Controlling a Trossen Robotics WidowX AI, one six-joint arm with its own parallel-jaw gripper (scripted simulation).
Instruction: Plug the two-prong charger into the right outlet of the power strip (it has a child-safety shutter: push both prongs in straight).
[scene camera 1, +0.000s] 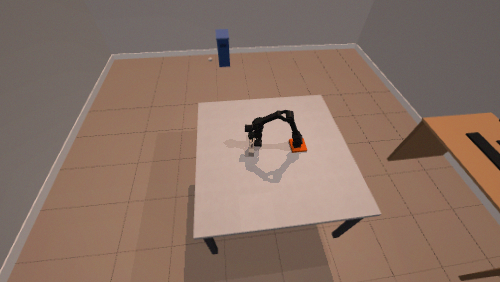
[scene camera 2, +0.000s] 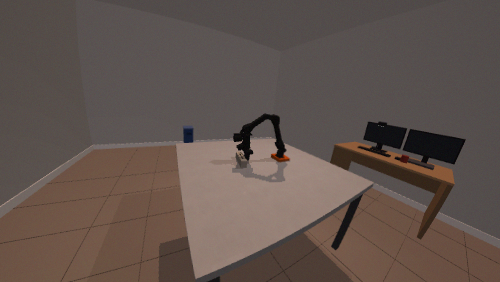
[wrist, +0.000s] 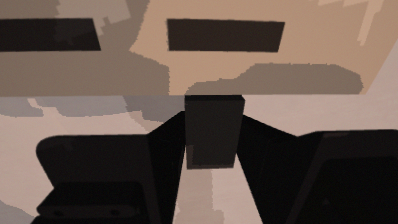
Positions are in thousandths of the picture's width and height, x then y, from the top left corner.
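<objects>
You'd find my gripper (wrist: 521, 520) 11 cm from the lens, and there's a dark charger (wrist: 534, 547) that's 8 cm from the lens.
</objects>
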